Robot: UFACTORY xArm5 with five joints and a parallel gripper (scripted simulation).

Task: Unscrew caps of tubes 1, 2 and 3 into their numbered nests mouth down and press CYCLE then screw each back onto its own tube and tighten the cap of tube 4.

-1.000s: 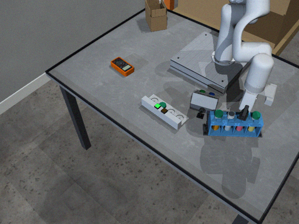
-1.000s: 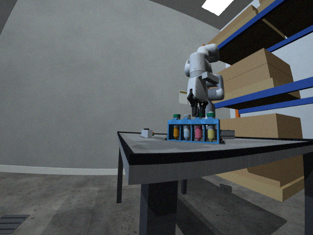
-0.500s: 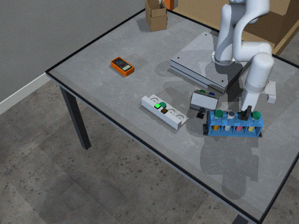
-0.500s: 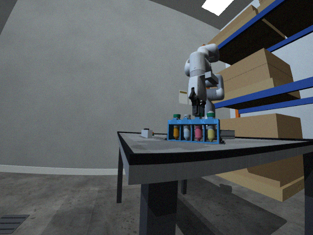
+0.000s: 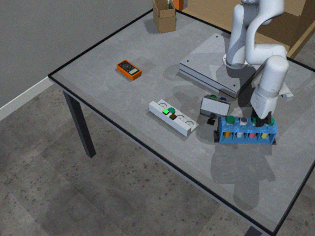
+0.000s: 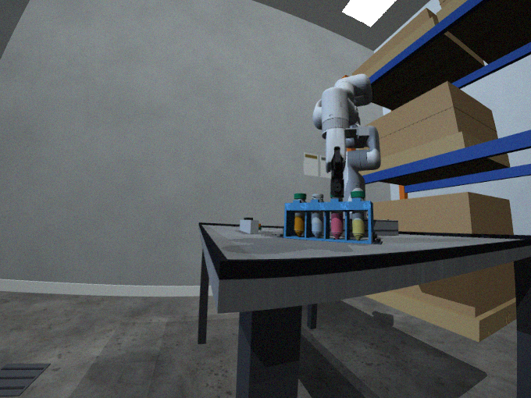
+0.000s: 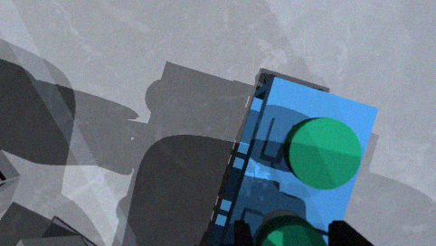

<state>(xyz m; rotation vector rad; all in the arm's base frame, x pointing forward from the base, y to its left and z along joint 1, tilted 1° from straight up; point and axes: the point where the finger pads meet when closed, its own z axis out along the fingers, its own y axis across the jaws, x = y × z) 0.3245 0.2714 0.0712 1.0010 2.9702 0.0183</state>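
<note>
Right now the threaded neck is 30 mm ahead of my hand, 40 mm to the right of it and 20 mm below it. Round my hand: green key: 50 mm behind, 230 mm to the right, 60 mm below; then blue key: 60 mm behind, 180 mm to the right, 60 mm below; then key housing: 40 mm behind, 210 mm to the right, 80 mm below.
</note>
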